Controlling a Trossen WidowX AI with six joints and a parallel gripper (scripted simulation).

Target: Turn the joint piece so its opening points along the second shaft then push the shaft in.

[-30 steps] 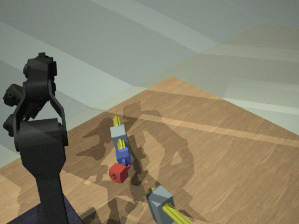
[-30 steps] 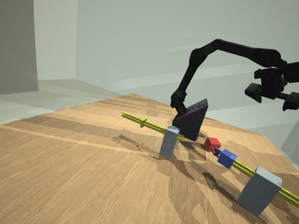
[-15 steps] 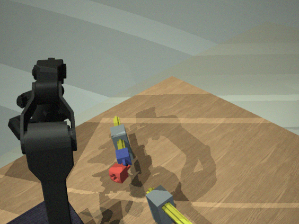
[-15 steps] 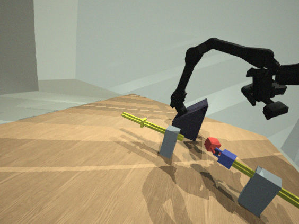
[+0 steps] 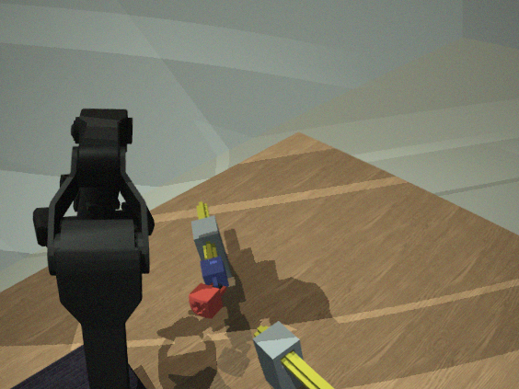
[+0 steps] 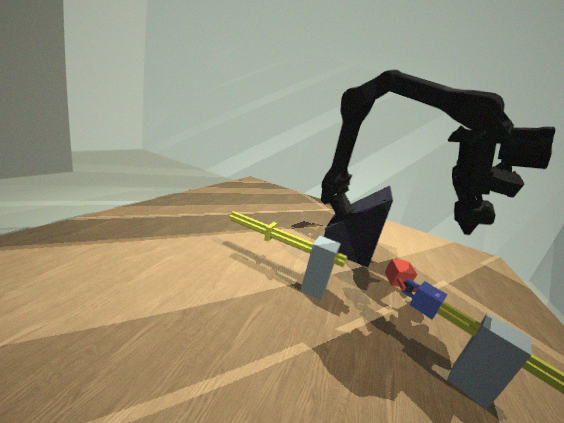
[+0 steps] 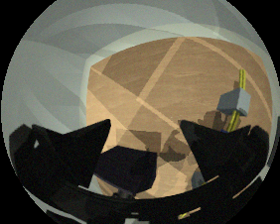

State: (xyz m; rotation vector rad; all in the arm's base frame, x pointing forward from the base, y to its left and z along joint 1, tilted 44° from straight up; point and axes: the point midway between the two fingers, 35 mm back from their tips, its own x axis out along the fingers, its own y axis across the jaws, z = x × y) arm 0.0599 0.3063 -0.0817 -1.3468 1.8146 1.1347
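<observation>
The red square joint piece lies 150 mm ahead of my gripper tip, 90 mm to the right of it and 120 mm below it.
</observation>
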